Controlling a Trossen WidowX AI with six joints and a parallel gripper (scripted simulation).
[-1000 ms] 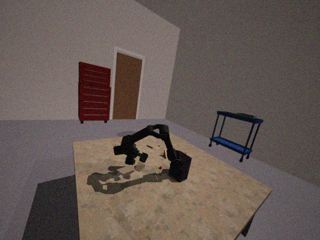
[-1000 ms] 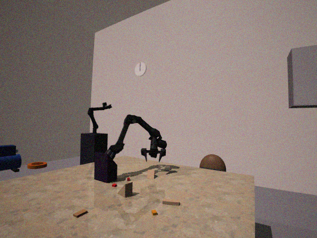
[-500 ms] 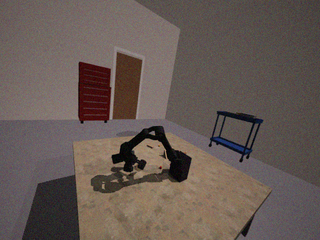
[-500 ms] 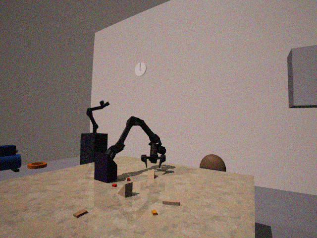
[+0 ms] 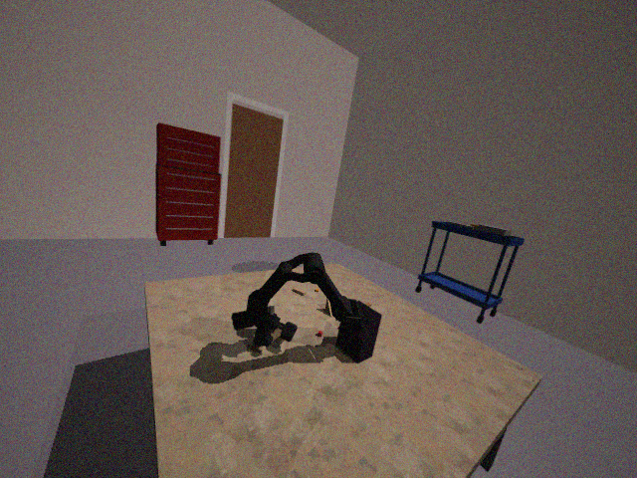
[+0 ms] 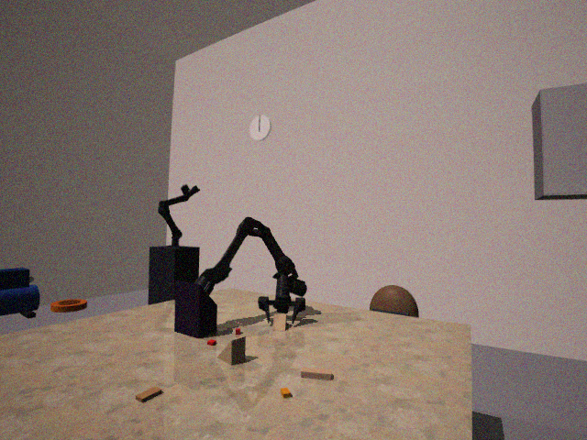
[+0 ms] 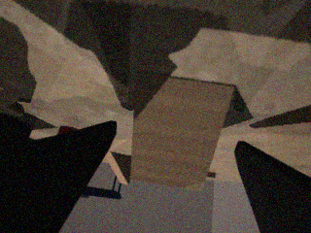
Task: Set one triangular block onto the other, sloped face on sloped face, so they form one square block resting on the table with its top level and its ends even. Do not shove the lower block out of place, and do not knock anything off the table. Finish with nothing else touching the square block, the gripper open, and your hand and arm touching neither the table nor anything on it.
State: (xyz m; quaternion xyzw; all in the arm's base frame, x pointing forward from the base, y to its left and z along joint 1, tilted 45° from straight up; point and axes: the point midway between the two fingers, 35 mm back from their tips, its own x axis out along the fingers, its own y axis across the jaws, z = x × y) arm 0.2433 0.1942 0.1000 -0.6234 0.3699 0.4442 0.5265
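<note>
The small red piece is 260 mm to the right of my gripper tip, 120 mm behind it and 10 mm below it. Also, from my gripper tip: small orange piece: 420 mm to the right, 210 mm ahead, 10 mm below; then brown bar: 560 mm to the right, 50 mm behind, 10 mm below; then tan bar: 310 mm to the right, 250 mm ahead, 10 mm below.
</note>
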